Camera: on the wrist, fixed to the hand. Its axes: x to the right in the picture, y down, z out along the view.
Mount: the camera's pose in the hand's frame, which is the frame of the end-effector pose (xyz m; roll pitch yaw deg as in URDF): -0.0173 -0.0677 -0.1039 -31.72 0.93 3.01
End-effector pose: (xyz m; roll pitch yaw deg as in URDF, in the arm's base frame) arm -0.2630 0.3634 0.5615 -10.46 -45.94 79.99
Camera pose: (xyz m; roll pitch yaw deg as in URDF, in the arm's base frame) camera -0.1697 0.4003 0.4866 -44.98 -44.41 83.90
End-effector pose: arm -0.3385 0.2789 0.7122 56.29 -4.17 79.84
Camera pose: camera -0.3882 0.2787 0.5973 24.32 -6.15 82.30
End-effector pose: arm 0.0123 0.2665 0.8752 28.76 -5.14 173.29
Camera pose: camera 0.0195 0.2751 0.7505 -3.28 -5.76 176.39
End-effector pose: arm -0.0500 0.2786 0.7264 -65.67 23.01 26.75
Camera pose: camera -0.0025 0.1653 0.7505 -97.23 26.14 27.19
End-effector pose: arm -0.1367 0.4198 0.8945 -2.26 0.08 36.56
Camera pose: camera -0.1080 0.3518 0.7934 -33.97 1.13 39.53
